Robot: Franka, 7 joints.
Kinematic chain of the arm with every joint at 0, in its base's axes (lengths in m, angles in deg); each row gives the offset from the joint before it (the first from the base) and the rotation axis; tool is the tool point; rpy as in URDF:
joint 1: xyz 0 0 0.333 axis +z
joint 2: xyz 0 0 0 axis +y
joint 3: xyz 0 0 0.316 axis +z
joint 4: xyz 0.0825 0 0 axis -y
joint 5: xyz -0.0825 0 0.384 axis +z
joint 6: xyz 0 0 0 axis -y
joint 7: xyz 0.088 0 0 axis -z
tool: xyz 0 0 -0.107 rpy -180 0 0
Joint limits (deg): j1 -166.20..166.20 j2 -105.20..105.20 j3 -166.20..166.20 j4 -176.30..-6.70 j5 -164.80..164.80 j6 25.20..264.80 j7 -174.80..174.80
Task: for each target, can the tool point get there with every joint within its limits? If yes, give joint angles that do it. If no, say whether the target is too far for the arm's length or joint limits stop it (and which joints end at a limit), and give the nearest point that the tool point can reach.
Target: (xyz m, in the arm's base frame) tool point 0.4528 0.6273 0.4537
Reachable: yes | joints 82.43 42.50 -40.98 -73.27 6.89 142.29 85.56
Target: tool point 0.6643 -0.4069 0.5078
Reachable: yes | joints 105.74 -69.27 -97.15 -71.61 -32.47 162.04 9.85
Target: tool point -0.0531 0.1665 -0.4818
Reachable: no: joint limits stop it (at a limit: joint 2) | nearest point -0.0596 0.1868 -0.3536 | short by 0.130 m
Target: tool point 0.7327 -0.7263 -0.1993
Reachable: no: too far | nearest point 0.5415 -0.5367 -0.0604 | short by 0.303 m
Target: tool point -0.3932 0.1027 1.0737
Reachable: yes | joints -81.43 -12.40 -89.53 -42.36 -110.64 140.36 117.86
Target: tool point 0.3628 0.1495 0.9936
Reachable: yes | joints 45.58 30.92 -138.16 -30.20 136.37 56.56 -97.19
